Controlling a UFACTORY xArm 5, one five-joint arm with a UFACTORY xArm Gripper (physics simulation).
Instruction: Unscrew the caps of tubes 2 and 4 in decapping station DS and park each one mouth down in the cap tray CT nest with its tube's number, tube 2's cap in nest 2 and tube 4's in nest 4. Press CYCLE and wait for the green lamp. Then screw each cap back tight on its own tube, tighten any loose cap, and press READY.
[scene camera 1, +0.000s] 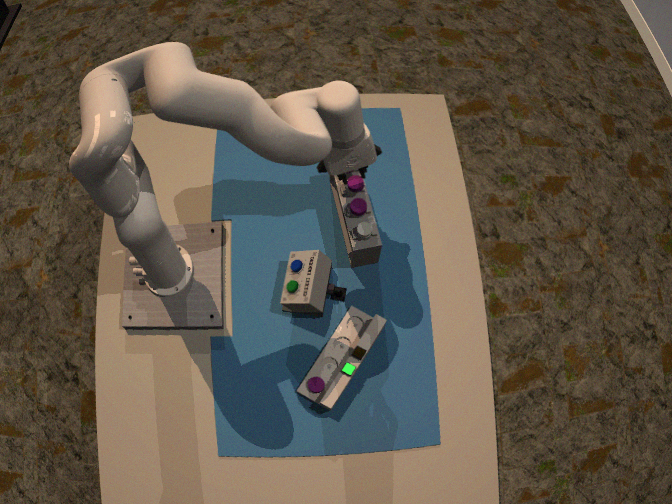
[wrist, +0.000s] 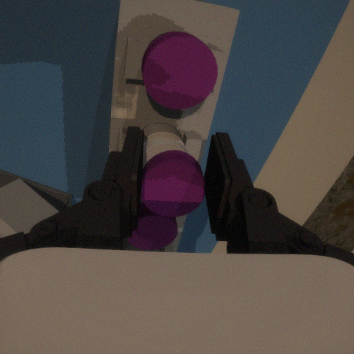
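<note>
My gripper (scene camera 1: 354, 181) (wrist: 175, 154) is shut on a purple cap (scene camera 1: 355, 183) (wrist: 174, 187), over the far half of the decapping station (scene camera 1: 365, 254) (wrist: 227, 22). An open pale tube (wrist: 163, 141) shows just beyond the held cap in the wrist view; the height between them is unclear. A capped tube's purple cap (wrist: 180, 70) is farther beyond. Another purple cap (scene camera 1: 358, 206) (wrist: 153, 234) sits on the near side, followed by a capless tube (scene camera 1: 363, 230). The cap tray (scene camera 1: 332, 400) holds one purple cap (scene camera 1: 315, 384) in its near-left end nest. The green lamp (scene camera 1: 348, 368) is lit.
The control box (scene camera 1: 324, 295) has a blue button (scene camera 1: 296, 265) and a green button (scene camera 1: 292, 285), and stands left of the gap between station and tray. A small black block (scene camera 1: 338, 293) adjoins its right side. A dark lamp (scene camera 1: 358, 352) is on the tray.
</note>
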